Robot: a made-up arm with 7 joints.
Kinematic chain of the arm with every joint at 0, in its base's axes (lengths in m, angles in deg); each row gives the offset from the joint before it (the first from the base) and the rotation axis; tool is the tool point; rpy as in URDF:
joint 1: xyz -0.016 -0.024 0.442 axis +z
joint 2: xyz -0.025 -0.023 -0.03 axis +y
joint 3: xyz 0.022 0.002 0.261 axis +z
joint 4: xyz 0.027 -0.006 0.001 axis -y
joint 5: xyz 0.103 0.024 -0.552 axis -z
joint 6: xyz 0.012 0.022 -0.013 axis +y
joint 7: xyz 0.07 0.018 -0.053 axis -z
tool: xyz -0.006 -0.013 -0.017 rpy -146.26 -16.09 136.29
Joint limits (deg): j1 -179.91..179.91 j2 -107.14..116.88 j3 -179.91..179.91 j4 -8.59..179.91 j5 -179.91..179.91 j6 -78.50..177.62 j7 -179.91..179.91
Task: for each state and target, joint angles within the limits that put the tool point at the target. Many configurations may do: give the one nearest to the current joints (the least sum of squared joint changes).
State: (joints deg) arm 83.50 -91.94 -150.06 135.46 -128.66 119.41 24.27
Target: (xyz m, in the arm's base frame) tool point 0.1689 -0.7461 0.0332
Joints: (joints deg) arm 89.57 -91.43 -147.41 126.52 -126.67 124.06 24.98
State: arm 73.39 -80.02 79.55 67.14 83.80 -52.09 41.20
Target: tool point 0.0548 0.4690 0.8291
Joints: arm 33.81 -30.06 45.12 68.06 82.59 -36.55 42.03
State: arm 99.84 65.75 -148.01 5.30 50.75 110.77 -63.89
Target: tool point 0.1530 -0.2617 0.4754
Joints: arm 100.65 92.60 -167.00 1.54 32.21 172.29 -59.60
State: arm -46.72 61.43 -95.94 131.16 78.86 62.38 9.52
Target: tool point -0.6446 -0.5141 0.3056
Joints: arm -84.40 81.44 -81.23 93.91 76.63 65.09 9.22
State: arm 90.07 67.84 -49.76 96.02 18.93 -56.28 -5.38
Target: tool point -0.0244 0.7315 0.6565
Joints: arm 114.99 45.08 -44.82 115.00 17.94 -65.03 -6.48
